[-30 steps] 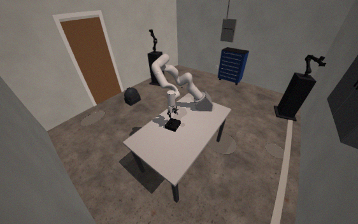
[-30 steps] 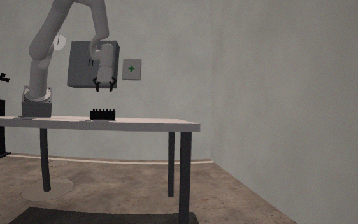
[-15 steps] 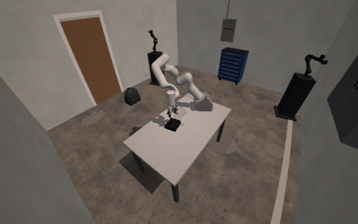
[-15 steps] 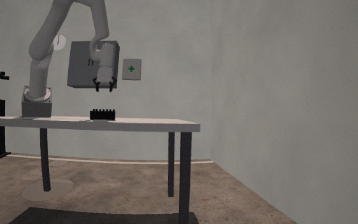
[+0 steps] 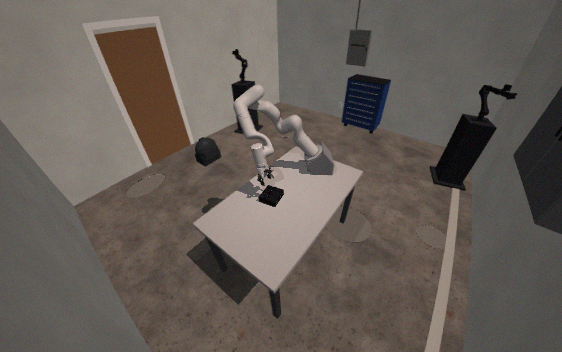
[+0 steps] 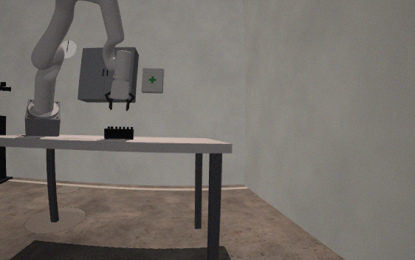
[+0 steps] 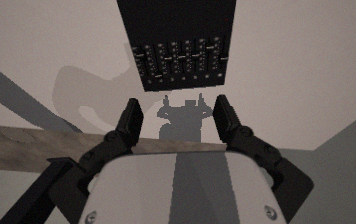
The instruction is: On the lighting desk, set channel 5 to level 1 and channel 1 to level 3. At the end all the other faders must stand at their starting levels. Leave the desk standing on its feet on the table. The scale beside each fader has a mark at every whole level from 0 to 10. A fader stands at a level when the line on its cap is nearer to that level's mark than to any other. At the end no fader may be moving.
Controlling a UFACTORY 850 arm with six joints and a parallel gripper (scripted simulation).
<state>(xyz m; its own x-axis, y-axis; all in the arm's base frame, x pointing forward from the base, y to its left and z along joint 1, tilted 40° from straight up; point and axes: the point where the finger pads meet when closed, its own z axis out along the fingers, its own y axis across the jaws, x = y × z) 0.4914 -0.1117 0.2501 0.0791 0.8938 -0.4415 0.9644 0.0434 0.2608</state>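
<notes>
My hand is 60 mm past the channel 1 fader cap, 40 mm to the right of it and 100 mm above it. From my hand the other things lie so: channel 5 fader cap (30 mm ahead, 30 mm to the left, 100 mm below); then channel 2 fader cap (40 mm behind, 10 mm to the left, 100 mm below).
</notes>
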